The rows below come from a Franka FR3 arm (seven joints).
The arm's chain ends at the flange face. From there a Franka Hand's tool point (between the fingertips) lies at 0.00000 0.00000 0.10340 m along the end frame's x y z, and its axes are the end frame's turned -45 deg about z.
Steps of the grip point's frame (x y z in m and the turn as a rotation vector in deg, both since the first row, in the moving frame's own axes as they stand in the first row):
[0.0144, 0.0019, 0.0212, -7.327, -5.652, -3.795]
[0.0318, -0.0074, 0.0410, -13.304, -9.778, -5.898]
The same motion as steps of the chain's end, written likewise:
[0.0089, -0.0252, 0.0225, -9.178, 1.184, -3.795]
[0.0113, -0.0565, 0.0453, -16.321, 2.493, -5.898]

